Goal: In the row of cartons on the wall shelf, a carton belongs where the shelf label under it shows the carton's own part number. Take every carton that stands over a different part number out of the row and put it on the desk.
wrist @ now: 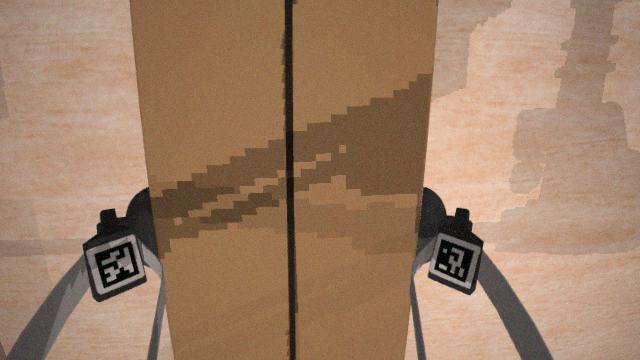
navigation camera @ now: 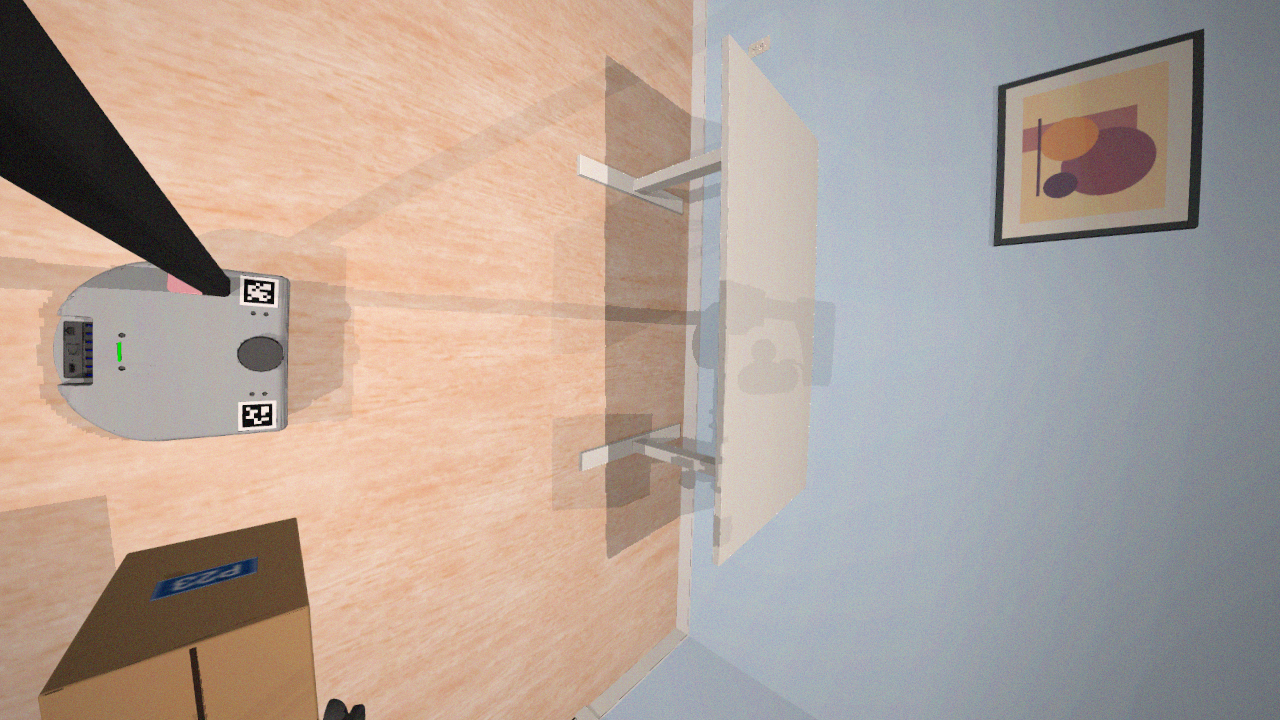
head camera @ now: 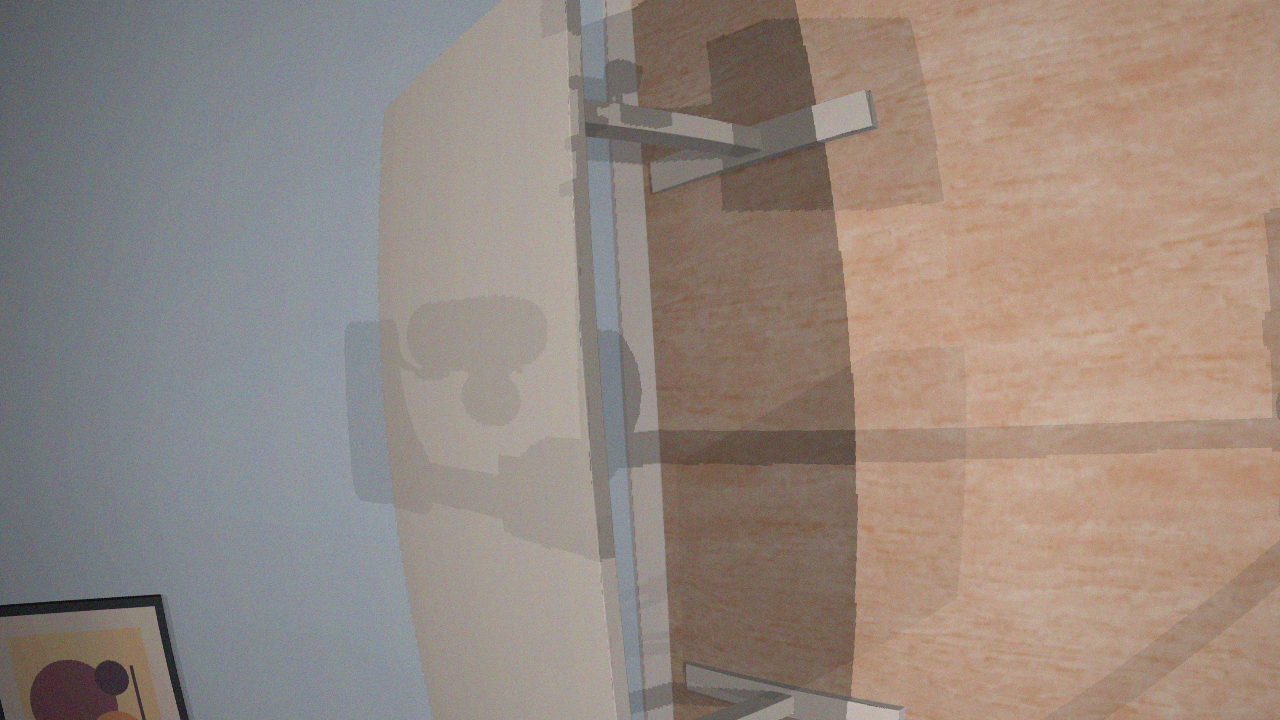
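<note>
My gripper is shut on a brown carton, with one fingertip pressed on each side in the wrist view. The carton is held above the floor. In the navigation view it is at the bottom left, and a blue label on its end face reads P23, upside down. One dark fingertip shows beside it at the bottom edge. The pale desk stands against the blue wall, apart from the carton, with shadows across its top. The wall shelf and its row do not show in these views.
My grey base stands on the wood floor at the left of the navigation view, with the black mast above it. The desk's feet reach out over the floor. A framed picture hangs on the wall.
</note>
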